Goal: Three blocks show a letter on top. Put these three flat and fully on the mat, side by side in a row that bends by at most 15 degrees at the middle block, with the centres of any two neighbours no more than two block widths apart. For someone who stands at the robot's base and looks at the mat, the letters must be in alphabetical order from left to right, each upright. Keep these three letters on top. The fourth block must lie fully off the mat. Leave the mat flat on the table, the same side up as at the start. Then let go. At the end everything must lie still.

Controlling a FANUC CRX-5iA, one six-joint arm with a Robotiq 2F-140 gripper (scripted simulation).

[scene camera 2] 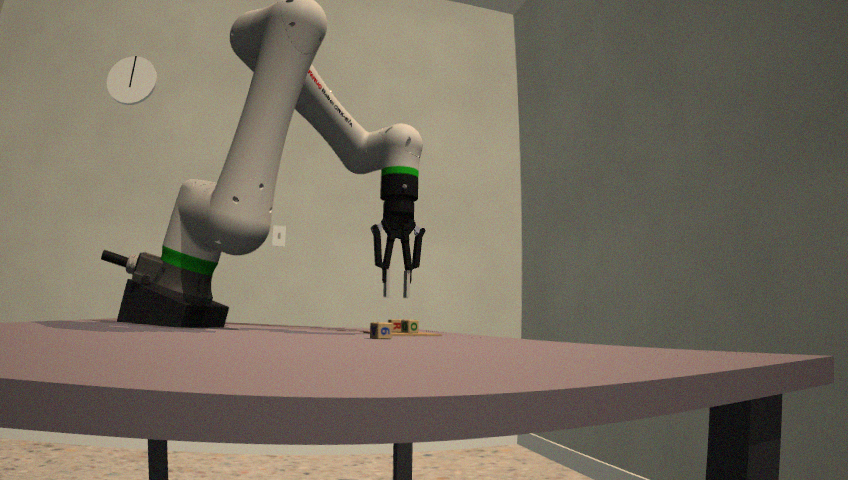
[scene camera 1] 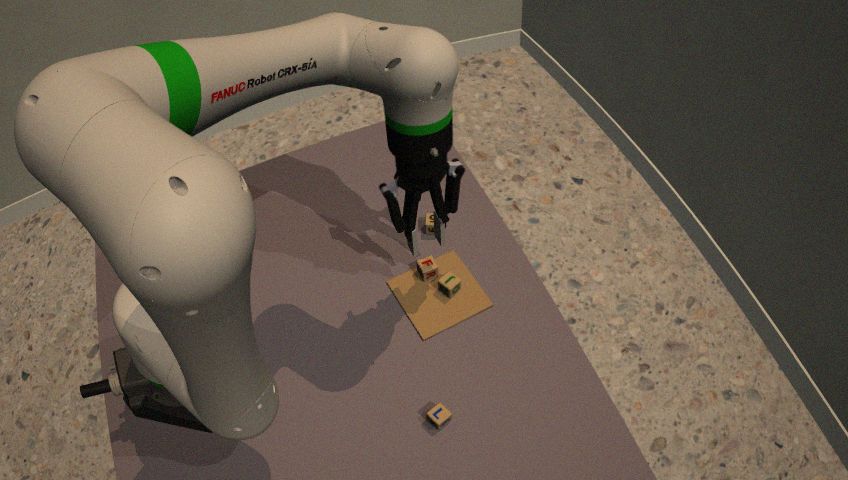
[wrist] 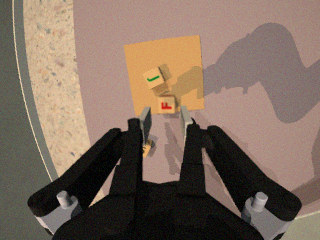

Labels:
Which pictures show the gripper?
Scene camera 2, scene camera 1 and the wrist view: all of them.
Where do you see a tan mat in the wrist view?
179,59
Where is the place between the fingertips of the gripper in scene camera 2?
At 396,297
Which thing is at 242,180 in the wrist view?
The gripper.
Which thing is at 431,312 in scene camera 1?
A tan mat.

